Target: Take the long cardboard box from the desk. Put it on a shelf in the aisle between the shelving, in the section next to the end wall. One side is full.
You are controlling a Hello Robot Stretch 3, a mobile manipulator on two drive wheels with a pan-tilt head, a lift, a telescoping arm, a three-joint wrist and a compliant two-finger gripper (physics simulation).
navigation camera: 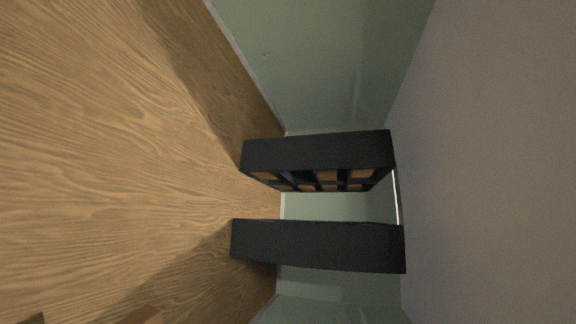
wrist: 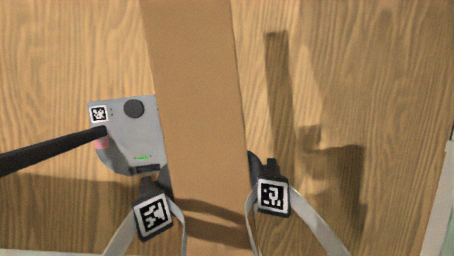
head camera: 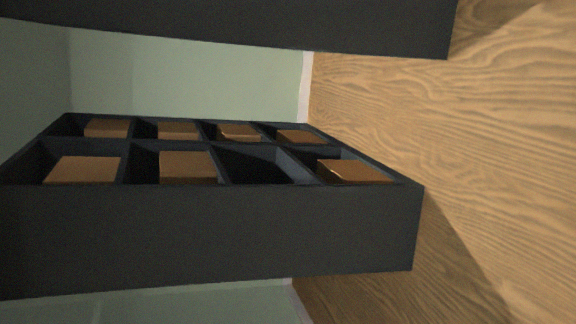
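Seen in the pictures: gripper, fingertip midpoint: [wrist: 211,172]; robot's base, origin of the base link: [wrist: 145,107].
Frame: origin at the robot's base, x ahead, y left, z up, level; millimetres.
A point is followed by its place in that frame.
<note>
My gripper [wrist: 211,172] @(x -41, y -265, z 846 mm) is shut on the long cardboard box [wrist: 197,100] @(x 19, y -262, z 889 mm), with one finger against each side. The box runs lengthwise through the wrist view, above the floor. The left shelving unit [head camera: 210,235] @(x 2047, y 370, z 1050 mm) [navigation camera: 320,152] @(x 2043, y 352, z 1078 mm) shows its plain end panel and its compartments facing the aisle. Its section next to the end wall [head camera: 210,80] @(x 3743, y -576, z 856 mm) [navigation camera: 325,206] @(x 3745, y -569, z 1010 mm) has a box in each of its four compartments. Its nearer section has one empty compartment, second from the floor. The right unit [head camera: 250,25] @(x 1843, y -509, z 930 mm) [navigation camera: 320,245] @(x 1809, y -656, z 1079 mm) shows its end panel; its compartments are hidden. The desk does not show.
The head and navigation views are turned sideways. Wooden floor [head camera: 475,125] @(x 1654, y -132, z 1 mm) [navigation camera: 125,175] @(x 639, y 72, z 1 mm) leads to the aisle between the units. My base [wrist: 130,132] @(x -85, y 29, z 160 mm) is beside the held box. A green side wall [navigation camera: 310,65] @(x 2275, y 1708, z 978 mm) stands beyond the left unit. A brown patch shows at the navigation view's bottom edge.
</note>
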